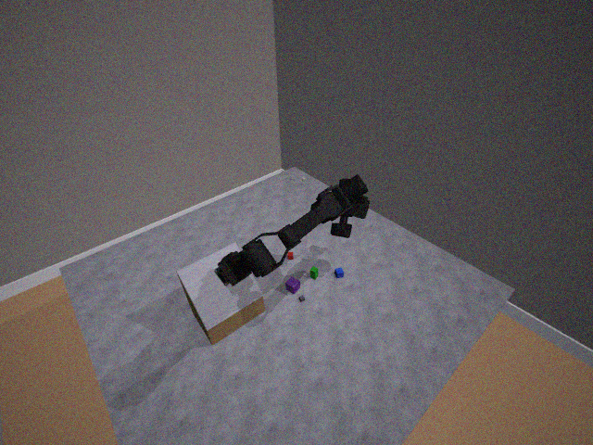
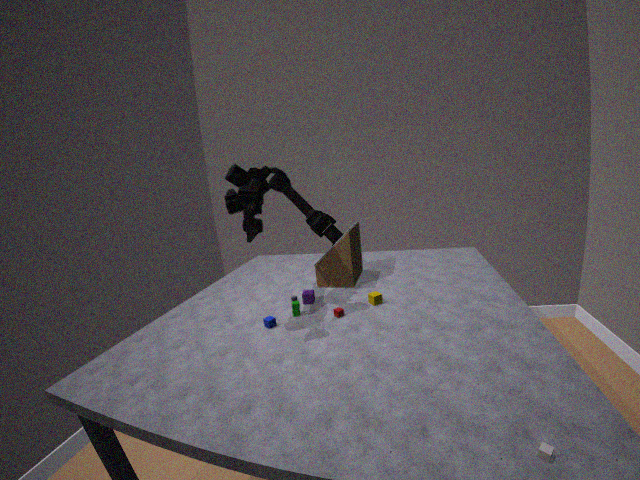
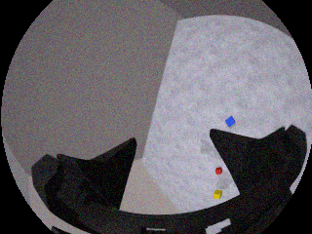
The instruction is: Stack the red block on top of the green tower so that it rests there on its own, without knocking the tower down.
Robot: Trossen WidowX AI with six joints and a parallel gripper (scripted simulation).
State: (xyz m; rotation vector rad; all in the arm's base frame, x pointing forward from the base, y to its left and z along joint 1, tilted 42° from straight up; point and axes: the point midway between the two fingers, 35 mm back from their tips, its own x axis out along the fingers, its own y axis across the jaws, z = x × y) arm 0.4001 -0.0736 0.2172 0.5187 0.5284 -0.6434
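The red block is 100 mm behind my gripper tip, 220 mm to the left of it and 300 mm below it. From my gripper tip the other things lie so: green block: 110 mm behind, 80 mm to the left, 280 mm below; purple cube: 210 mm behind, 90 mm to the left, 300 mm below; blue cube: 30 mm behind, 10 mm to the left, 300 mm below.
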